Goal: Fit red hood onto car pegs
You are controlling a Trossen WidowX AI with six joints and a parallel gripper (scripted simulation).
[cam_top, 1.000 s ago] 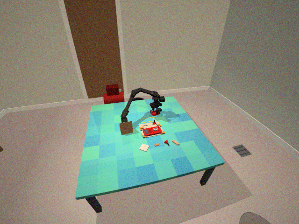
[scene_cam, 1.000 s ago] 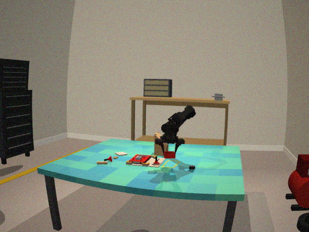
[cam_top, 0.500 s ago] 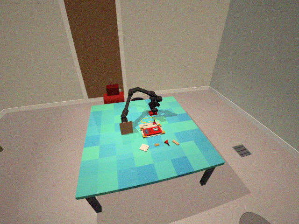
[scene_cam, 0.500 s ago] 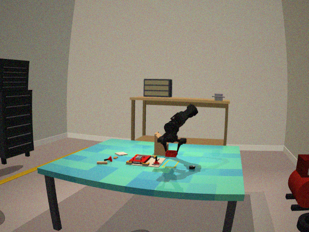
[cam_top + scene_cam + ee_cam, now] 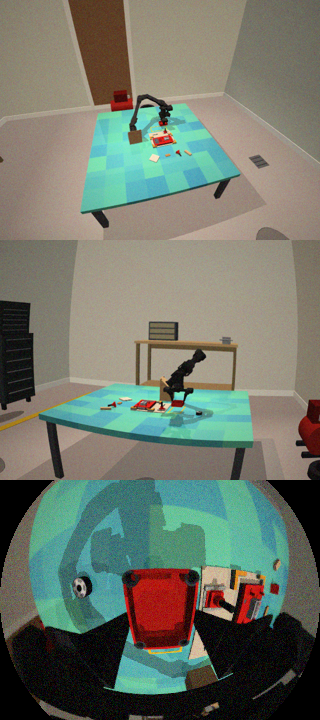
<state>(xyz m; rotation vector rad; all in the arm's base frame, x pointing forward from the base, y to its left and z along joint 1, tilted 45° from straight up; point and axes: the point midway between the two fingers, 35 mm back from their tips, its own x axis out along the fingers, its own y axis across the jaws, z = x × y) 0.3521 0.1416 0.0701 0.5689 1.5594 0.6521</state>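
Now: gripper tip 150 mm to the right of the black wheel, 50 mm above it and 30 mm short of it. From my gripper tip the other things lie so: white tile: 440 mm to the right, 200 mm behind, 60 mm below; then grey engine block: 240 mm to the right, 40 mm below, 20 mm behind; then red hood: 10 mm below.
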